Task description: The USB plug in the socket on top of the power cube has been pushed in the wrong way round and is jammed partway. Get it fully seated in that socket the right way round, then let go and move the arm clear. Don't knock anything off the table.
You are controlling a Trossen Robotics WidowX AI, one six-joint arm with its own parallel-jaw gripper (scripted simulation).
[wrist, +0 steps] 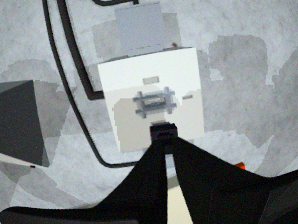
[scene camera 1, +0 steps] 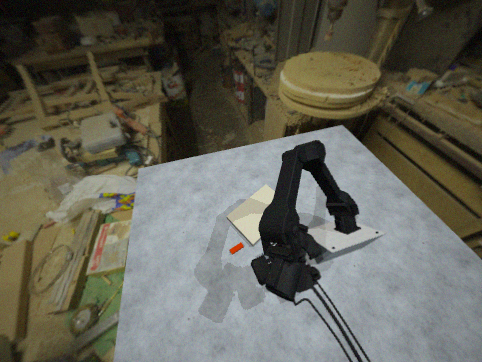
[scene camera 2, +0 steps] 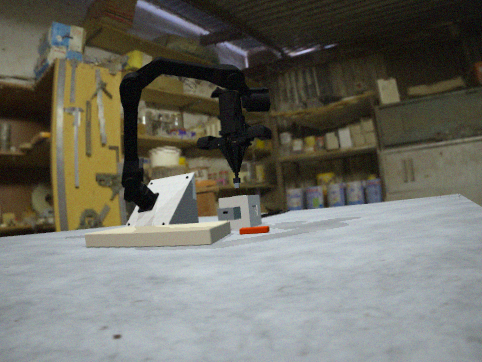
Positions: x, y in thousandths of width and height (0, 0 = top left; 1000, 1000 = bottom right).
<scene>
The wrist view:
gripper: 562, 654
grey socket: 512, 462
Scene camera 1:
gripper: 586, 731
flat beige board: 509, 604
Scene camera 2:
gripper: 491, 477
flat beige board: 428, 645
</scene>
